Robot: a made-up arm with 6 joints. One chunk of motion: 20 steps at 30 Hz.
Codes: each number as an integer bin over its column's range. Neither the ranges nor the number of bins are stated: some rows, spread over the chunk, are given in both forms.
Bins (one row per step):
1: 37 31 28 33 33 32
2: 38 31 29 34 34 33
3: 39 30 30 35 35 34
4: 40 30 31 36 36 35
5: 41 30 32 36 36 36
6: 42 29 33 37 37 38
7: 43 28 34 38 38 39
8: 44 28 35 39 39 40
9: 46 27 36 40 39 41
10: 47 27 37 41 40 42
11: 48 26 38 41 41 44
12: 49 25 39 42 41 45
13: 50 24 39 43 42 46
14: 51 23 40 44 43 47
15: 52 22 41 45 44 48
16: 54 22 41 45 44 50
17: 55 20 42 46 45 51
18: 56 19 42 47 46 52
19: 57 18 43 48 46 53
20: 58 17 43 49 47 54
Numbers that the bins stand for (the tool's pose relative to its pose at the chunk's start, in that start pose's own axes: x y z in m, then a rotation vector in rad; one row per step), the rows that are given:
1: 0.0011 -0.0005 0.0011 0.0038 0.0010 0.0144
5: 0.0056 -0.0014 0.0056 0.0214 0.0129 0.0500
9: 0.0111 -0.0043 0.0100 0.0449 0.0248 0.0944
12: 0.0144 -0.0062 0.0133 0.0567 0.0327 0.1300
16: 0.0200 -0.0090 0.0156 0.0743 0.0446 0.1744
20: 0.0244 -0.0138 0.0178 0.0978 0.0565 0.2100
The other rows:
2: 0.0022 -0.0005 0.0022 0.0097 0.0049 0.0233
3: 0.0033 -0.0014 0.0033 0.0156 0.0089 0.0322
4: 0.0044 -0.0014 0.0044 0.0214 0.0129 0.0411
6: 0.0067 -0.0024 0.0067 0.0273 0.0168 0.0678
7: 0.0078 -0.0033 0.0078 0.0332 0.0208 0.0767
8: 0.0089 -0.0033 0.0089 0.0390 0.0248 0.0856
10: 0.0122 -0.0043 0.0111 0.0508 0.0287 0.1033
11: 0.0133 -0.0052 0.0122 0.0508 0.0327 0.1211
13: 0.0156 -0.0071 0.0133 0.0625 0.0367 0.1389
14: 0.0167 -0.0081 0.0144 0.0684 0.0406 0.1478
15: 0.0178 -0.0090 0.0156 0.0743 0.0446 0.1567
17: 0.0211 -0.0110 0.0167 0.0802 0.0486 0.1833
18: 0.0222 -0.0119 0.0167 0.0860 0.0525 0.1922
19: 0.0233 -0.0129 0.0178 0.0919 0.0525 0.2011

